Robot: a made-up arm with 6 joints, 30 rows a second.
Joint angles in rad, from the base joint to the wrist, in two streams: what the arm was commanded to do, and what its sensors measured. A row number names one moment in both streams.
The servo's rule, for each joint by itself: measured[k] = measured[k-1] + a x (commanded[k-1-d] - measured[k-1]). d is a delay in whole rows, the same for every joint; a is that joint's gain. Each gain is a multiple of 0.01, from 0.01 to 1. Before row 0 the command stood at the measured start. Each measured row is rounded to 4 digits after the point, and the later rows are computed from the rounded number. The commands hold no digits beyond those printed.
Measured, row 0:
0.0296, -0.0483, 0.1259, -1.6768, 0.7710, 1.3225
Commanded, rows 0 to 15:
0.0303, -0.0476, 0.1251, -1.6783, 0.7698, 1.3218
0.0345, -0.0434, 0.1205, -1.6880, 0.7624, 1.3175
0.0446, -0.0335, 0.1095, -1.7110, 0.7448, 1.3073
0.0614, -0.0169, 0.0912, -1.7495, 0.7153, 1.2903
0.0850, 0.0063, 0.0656, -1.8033, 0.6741, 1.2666
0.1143, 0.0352, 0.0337, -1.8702, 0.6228, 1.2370
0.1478, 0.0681, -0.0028, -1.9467, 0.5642, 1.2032
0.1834, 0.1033, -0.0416, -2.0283, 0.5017, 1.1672
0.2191, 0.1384, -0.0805, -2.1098, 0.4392, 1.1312
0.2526, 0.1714, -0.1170, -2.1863, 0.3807, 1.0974
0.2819, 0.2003, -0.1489, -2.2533, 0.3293, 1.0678
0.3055, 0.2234, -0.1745, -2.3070, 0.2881, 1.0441
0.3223, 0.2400, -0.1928, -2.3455, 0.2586, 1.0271
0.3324, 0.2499, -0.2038, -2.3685, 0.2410, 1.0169
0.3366, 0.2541, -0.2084, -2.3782, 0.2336, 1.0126
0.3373, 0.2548, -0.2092, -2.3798, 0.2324, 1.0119
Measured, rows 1 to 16:
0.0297, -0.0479, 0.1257, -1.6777, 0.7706, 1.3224
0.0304, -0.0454, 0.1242, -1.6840, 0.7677, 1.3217
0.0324, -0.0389, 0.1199, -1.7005, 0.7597, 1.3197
0.0365, -0.0268, 0.1116, -1.7304, 0.7442, 1.3156
0.0433, -0.0086, 0.0983, -1.7749, 0.7197, 1.3087
0.0532, 0.0155, 0.0796, -1.8330, 0.6858, 1.2987
0.0664, 0.0444, 0.0557, -1.9024, 0.6432, 1.2853
0.0828, 0.0768, 0.0275, -1.9792, 0.5937, 1.2688
0.1019, 0.1107, -0.0038, -2.0589, 0.5396, 1.2495
0.1230, 0.1441, -0.0366, -2.1366, 0.4840, 1.2282
0.1452, 0.1750, -0.0692, -2.2078, 0.4299, 1.2057
0.1676, 0.2016, -0.0997, -2.2683, 0.3803, 1.1831
0.1893, 0.2227, -0.1267, -2.3154, 0.3377, 1.1613
0.2093, 0.2377, -0.1491, -2.3478, 0.3039, 1.1411
0.2271, 0.2467, -0.1663, -2.3663, 0.2793, 1.1231
0.2425, 0.2512, -0.1787, -2.3745, 0.2629, 1.1075
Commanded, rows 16 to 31:
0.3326, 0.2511, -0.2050, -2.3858, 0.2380, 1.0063
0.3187, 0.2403, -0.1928, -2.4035, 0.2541, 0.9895
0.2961, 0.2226, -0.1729, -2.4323, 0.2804, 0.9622
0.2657, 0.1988, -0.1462, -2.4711, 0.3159, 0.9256
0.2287, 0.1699, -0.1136, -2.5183, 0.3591, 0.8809
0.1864, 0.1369, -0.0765, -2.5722, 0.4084, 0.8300
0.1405, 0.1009, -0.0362, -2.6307, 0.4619, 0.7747
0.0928, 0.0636, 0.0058, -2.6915, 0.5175, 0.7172
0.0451, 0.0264, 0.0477, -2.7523, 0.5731, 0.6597
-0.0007, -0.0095, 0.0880, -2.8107, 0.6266, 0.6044
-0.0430, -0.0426, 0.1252, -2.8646, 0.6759, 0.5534
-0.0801, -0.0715, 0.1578, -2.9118, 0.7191, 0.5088
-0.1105, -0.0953, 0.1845, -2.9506, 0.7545, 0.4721
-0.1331, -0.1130, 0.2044, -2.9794, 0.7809, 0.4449
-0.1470, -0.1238, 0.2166, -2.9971, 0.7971, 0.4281
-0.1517, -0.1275, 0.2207, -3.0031, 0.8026, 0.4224
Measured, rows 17 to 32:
0.2551, 0.2511, -0.1863, -2.3814, 0.2542, 1.0933
0.2640, 0.2452, -0.1882, -2.3949, 0.2542, 1.0788
0.2685, 0.2328, -0.1838, -2.4177, 0.2634, 1.0625
0.2681, 0.2141, -0.1729, -2.4503, 0.2818, 1.0433
0.2626, 0.1898, -0.1557, -2.4918, 0.3089, 1.0206
0.2519, 0.1607, -0.1327, -2.5408, 0.3437, 0.9939
0.2363, 0.1278, -0.1047, -2.5956, 0.3851, 0.9632
0.2162, 0.0925, -0.0727, -2.6541, 0.4314, 0.9288
0.1922, 0.0561, -0.0378, -2.7140, 0.4810, 0.8911
0.1652, 0.0200, -0.0013, -2.7730, 0.5320, 0.8510
0.1361, -0.0144, 0.0354, -2.8289, 0.5824, 0.8093
0.1058, -0.0458, 0.0709, -2.8795, 0.6302, 0.7672
0.0755, -0.0730, 0.1038, -2.9229, 0.6737, 0.7259
0.0463, -0.0950, 0.1330, -2.9574, 0.7112, 0.6866
0.0192, -0.1108, 0.1572, -2.9816, 0.7413, 0.6504
-0.0047, -0.1200, 0.1756, -2.9947, 0.7628, 0.6185

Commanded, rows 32 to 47:
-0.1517, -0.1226, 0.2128, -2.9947, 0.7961, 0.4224
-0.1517, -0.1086, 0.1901, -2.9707, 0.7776, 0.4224
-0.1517, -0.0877, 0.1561, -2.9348, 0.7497, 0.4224
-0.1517, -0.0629, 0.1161, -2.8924, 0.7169, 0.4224
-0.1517, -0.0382, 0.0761, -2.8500, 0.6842, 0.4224
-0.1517, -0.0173, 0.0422, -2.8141, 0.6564, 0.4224
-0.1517, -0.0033, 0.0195, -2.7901, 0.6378, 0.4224
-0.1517, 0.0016, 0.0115, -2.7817, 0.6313, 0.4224
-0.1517, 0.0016, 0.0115, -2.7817, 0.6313, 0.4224
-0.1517, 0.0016, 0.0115, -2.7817, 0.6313, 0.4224
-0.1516, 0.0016, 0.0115, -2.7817, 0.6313, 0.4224
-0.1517, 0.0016, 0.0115, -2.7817, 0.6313, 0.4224
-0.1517, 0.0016, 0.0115, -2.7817, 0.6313, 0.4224
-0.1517, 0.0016, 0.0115, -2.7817, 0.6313, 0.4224
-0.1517, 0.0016, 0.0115, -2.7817, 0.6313, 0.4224
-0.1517, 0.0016, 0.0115, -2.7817, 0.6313, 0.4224
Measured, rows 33 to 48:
-0.0253, -0.1214, 0.1864, -2.9947, 0.7745, 0.5910
-0.0430, -0.1144, 0.1875, -2.9801, 0.7756, 0.5674
-0.0582, -0.0997, 0.1784, -2.9525, 0.7665, 0.5471
-0.0713, -0.0795, 0.1603, -2.9158, 0.7491, 0.5296
-0.0826, -0.0568, 0.1359, -2.8757, 0.7264, 0.5146
-0.0923, -0.0351, 0.1087, -2.8381, 0.7019, 0.5017
-0.1006, -0.0176, 0.0828, -2.8088, 0.6795, 0.4906
-0.1078, -0.0070, 0.0621, -2.7923, 0.6626, 0.4811
-0.1139, -0.0023, 0.0474, -2.7858, 0.6516, 0.4729
-0.1192, -0.0002, 0.0370, -2.7833, 0.6445, 0.4658
-0.1237, 0.0008, 0.0296, -2.7823, 0.6399, 0.4597
-0.1276, 0.0012, 0.0244, -2.7819, 0.6369, 0.4545
-0.1310, 0.0014, 0.0207, -2.7818, 0.6349, 0.4500
-0.1339, 0.0015, 0.0180, -2.7817, 0.6336, 0.4461
-0.1364, 0.0016, 0.0161, -2.7817, 0.6328, 0.4428
-0.1385, 0.0016, 0.0148, -2.7817, 0.6323, 0.4399

